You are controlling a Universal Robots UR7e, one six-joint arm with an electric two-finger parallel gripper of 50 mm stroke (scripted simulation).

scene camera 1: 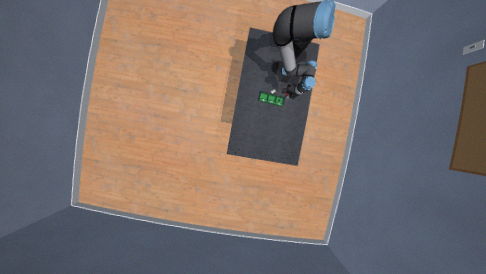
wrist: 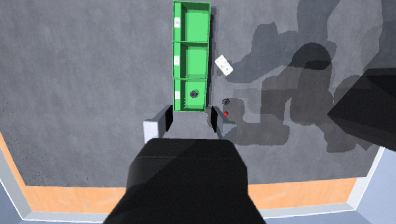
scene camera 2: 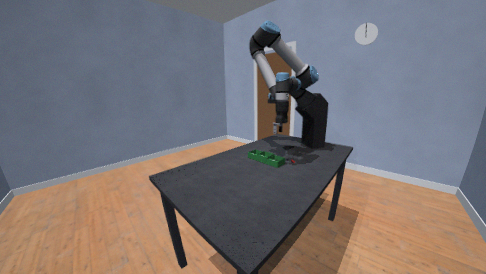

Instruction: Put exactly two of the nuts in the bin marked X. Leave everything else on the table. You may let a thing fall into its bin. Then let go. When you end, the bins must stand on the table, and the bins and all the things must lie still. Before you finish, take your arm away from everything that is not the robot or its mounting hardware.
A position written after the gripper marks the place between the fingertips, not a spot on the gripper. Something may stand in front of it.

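Observation:
The gripper (wrist: pixel 192 113) visible. Green bin block (wrist: pixel 190 43) visible too.

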